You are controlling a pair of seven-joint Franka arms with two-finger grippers.
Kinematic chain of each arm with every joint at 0, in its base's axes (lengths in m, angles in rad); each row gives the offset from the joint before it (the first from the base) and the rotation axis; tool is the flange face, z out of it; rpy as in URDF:
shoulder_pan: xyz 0 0 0.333 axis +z
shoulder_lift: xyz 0 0 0 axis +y
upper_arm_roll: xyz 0 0 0.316 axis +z
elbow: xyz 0.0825 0 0 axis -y
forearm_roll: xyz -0.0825 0 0.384 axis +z
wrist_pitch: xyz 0 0 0 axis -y
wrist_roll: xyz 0.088 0 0 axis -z
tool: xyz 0 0 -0.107 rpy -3.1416 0 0
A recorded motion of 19 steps. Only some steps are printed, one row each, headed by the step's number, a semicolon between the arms.
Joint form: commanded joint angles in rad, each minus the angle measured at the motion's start. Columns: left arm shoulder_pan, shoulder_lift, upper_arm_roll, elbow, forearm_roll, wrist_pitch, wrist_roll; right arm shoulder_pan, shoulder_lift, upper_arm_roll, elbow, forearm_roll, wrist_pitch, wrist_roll.
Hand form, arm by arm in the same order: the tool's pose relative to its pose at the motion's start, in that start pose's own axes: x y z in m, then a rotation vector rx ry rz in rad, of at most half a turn. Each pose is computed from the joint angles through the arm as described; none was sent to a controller.
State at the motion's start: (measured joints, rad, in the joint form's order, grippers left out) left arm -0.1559 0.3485 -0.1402 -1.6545 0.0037 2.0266 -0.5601; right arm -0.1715 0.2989 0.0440 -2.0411 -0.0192 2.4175 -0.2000
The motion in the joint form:
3: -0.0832 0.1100 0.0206 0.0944 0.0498 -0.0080 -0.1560; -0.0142 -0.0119 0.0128 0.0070 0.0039 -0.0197 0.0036
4: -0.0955 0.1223 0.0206 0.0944 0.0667 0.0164 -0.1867; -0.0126 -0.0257 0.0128 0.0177 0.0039 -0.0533 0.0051
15: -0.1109 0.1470 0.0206 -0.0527 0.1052 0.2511 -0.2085; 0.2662 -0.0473 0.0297 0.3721 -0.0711 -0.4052 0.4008
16: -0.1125 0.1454 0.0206 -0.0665 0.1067 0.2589 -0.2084; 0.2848 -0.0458 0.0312 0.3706 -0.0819 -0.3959 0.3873
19: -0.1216 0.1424 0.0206 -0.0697 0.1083 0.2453 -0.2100; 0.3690 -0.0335 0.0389 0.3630 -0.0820 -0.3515 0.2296
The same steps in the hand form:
3: -0.0001 0.0435 0.0326 0.0461 0.0027 -0.0752; 0.0009 0.0013 -0.0083 0.0054 0.0005 0.0087
4: -0.0019 0.0512 0.0392 0.0485 0.0209 -0.0857; 0.0018 0.0007 -0.0180 0.0063 -0.0087 0.0086
15: -0.0179 0.0538 0.1025 0.0219 0.0818 -0.0577; 0.0682 -0.1696 -0.1613 -0.0383 0.0241 0.0833
16: -0.0210 0.0531 0.1069 0.0252 0.0788 -0.0541; 0.0681 -0.1820 -0.1608 -0.0447 0.0322 0.0450
19: -0.0263 0.0566 0.1078 0.0353 0.0693 -0.0459; 0.0642 -0.2418 -0.1549 -0.0320 0.0568 -0.2057

